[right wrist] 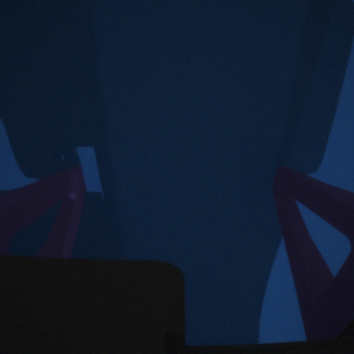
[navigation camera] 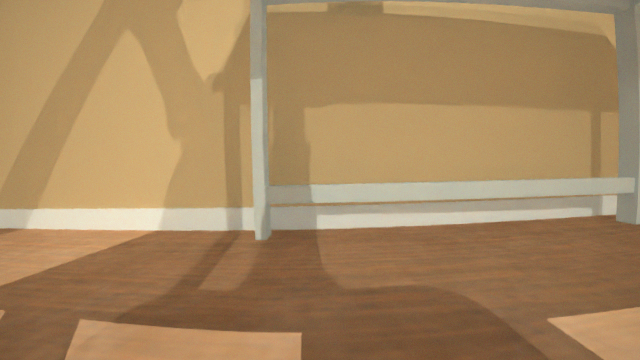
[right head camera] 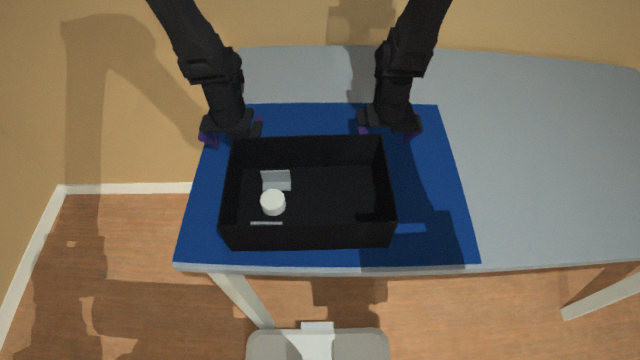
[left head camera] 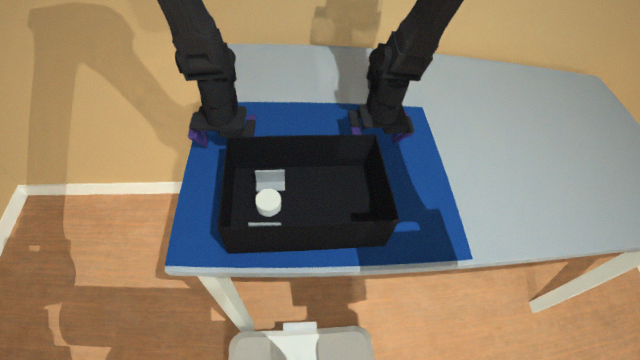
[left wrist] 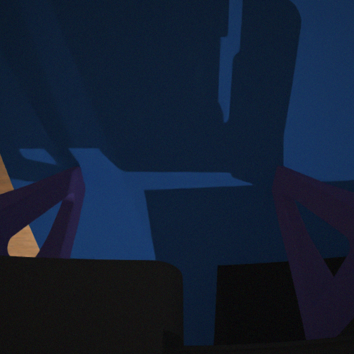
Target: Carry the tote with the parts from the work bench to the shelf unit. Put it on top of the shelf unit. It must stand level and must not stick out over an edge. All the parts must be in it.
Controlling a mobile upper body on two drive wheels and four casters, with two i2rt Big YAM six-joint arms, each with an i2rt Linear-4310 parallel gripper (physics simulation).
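Places are measured from the left arm's base along level axes (x left, y back, z up), in centimetres.
Where they show: right gripper, fingertip midpoint: [right head camera: 384, 141].
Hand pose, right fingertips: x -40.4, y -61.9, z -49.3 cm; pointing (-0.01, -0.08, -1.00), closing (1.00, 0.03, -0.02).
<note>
After its pixels a point has its place.
The black tote [left head camera: 307, 239] {x -22.3, y -34.8, z -44.5 cm} [right head camera: 310, 237] {x -23.0, y -34.8, z -43.8 cm} [left wrist: 255, 300] stands on the blue mat on the work bench [left head camera: 525, 150] {x -84.5, y -59.9, z -49.6 cm} [right head camera: 540, 150] {x -81.9, y -59.2, z -49.6 cm}. In its left part lie a pale angled part [left head camera: 270, 181] {x -15.6, y -50.1, z -48.3 cm} [right head camera: 276, 181] {x -15.6, y -50.1, z -48.3 cm}, a white round part [left head camera: 268, 202] {x -15.3, y -44.0, z -46.7 cm} [right head camera: 273, 202] {x -15.6, y -43.9, z -46.7 cm} and a thin pale part [left head camera: 264, 224] {x -14.7, y -38.4, z -45.2 cm} [right head camera: 266, 223] {x -14.8, y -38.4, z -45.1 cm}, partly hidden by the near wall. My left gripper [left head camera: 224, 134] {x -5.3, y -61.2, z -49.4 cm} [right head camera: 234, 132] [left wrist: 178, 176] is open at the tote's far left corner. My right gripper [left head camera: 378, 134] {x -40.4, y -61.9, z -49.3 cm} [right head camera: 387, 133] {x -40.4, y -61.9, z -49.3 cm} [right wrist: 179, 176] is open at its far right corner. The shelf unit does not show.
The blue mat [left head camera: 190, 225] {x 0.3, y -40.7, z -49.4 cm} [right head camera: 200, 225] {x -0.2, y -40.3, z -49.4 cm} reaches the bench's near edge. A wall [left head camera: 100, 125] {x 63.6, y -111.6, z -88.5 cm} stands behind the bench. The bench's leg [navigation camera: 259, 150] {x -3.3, y -98.3, z -111.2 cm} and low crossbar [navigation camera: 450, 191] {x -66.6, y -97.4, z -126.2 cm} show in the navigation camera. My pale base [left head camera: 345, 345] {x -38.2, y -24.9, z -115.0 cm} [right head camera: 360, 345] {x -37.9, y -25.4, z -115.0 cm} is at the bottom.
</note>
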